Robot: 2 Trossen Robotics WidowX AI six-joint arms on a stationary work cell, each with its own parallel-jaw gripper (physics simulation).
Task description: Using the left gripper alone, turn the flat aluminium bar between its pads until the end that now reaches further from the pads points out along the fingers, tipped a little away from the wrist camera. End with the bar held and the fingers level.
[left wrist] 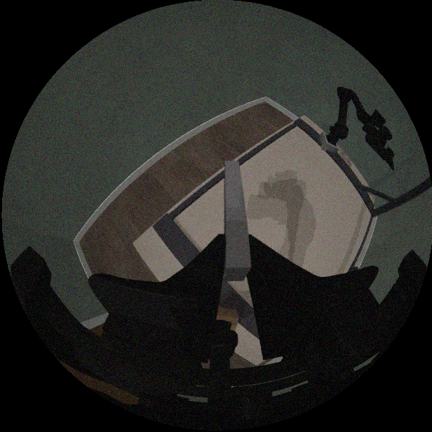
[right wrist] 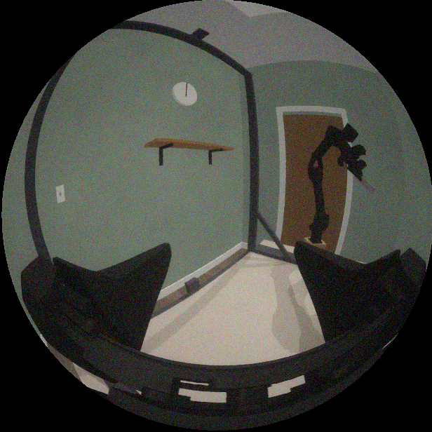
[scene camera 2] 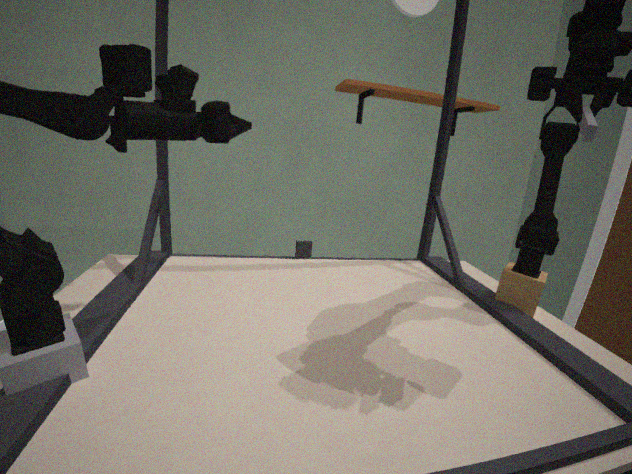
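Seen in the pictures: left gripper, fingertip midpoint: point(scene camera 2: 584, 121); right gripper, fingertip midpoint: point(scene camera 2: 236, 125); left arm's base, origin of the base link: point(scene camera 2: 526, 271); right arm's base, origin of the base link: point(scene camera 2: 37, 337).
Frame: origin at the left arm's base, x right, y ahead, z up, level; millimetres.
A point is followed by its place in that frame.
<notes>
The flat grey aluminium bar point(scene camera 2: 588, 125) @(x -50, y 310, z 328 mm) point(left wrist: 236, 215) point(right wrist: 368, 185) is pinched between the pads of my left gripper point(scene camera 2: 586, 106) point(left wrist: 233, 240) point(right wrist: 361, 181). In the left wrist view its longer part runs out past the fingertips, and a short end with its end face shows on the near side. In the right wrist view the bar lies roughly along the fingers, which slope down to the right; a small tip against them is hard to tell. The bar hangs well above the table. My right gripper point(scene camera 2: 250, 125) @(x 467, y 559, z 280 mm) point(left wrist: 388, 164) point(right wrist: 234, 249) is open and empty, at the left of the scene view.
The pale table point(scene camera 2: 204, 357) @(x 349, y 694, z -101 mm) point(left wrist: 335, 200) point(right wrist: 220, 320) lies below, with arm shadows on it. Dark frame posts point(scene camera 2: 454, 51) @(x 335, y -107, z 588 mm) point(right wrist: 254, 150) rise at its corners. A wooden shelf point(scene camera 2: 398, 93) point(right wrist: 190, 145) is on the wall. A brown door point(right wrist: 295, 165) stands behind the left arm.
</notes>
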